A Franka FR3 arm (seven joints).
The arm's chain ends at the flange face. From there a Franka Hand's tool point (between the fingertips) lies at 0.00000 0.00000 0.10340 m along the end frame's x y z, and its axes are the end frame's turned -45 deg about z.
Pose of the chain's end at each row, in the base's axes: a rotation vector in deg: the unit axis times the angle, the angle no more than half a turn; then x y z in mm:
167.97 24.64 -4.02 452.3 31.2 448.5
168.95 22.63 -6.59 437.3 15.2 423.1
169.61 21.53 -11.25 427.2 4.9 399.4
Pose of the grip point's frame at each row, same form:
147.12 87.86 -9.59 450.1 12.4 346.8
149.29 86.64 -11.61 431.7 -2.6 321.4
151.24 86.39 -15.65 415.8 -12.2 298.1

